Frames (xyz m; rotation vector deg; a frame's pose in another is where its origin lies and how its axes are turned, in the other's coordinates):
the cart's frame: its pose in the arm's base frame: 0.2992 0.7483 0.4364 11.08 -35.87 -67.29
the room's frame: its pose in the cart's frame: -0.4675 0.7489 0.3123 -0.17 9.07 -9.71
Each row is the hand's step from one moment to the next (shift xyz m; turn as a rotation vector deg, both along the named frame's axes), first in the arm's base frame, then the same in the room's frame.
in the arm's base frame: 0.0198 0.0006 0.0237 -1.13 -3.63 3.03
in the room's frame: 0.0065 0.0285 0.0101 3.75 -0.29 3.08
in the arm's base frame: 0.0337 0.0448 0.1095 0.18 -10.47 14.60
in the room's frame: -0.0217 0.0929 0.0777 12.29 4.95 12.13
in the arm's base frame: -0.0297 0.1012 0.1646 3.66 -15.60 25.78
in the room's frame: -0.0805 0.0802 0.1591 19.52 12.21 19.78
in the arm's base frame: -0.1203 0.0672 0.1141 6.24 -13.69 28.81
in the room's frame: -0.0714 -0.0285 0.1615 18.57 16.32 21.10
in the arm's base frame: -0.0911 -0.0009 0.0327 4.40 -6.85 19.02
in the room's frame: -0.0114 -0.0603 0.0749 10.18 11.52 13.85
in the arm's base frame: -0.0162 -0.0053 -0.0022 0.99 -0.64 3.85
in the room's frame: 0.0018 -0.0159 0.0063 1.35 2.59 2.77
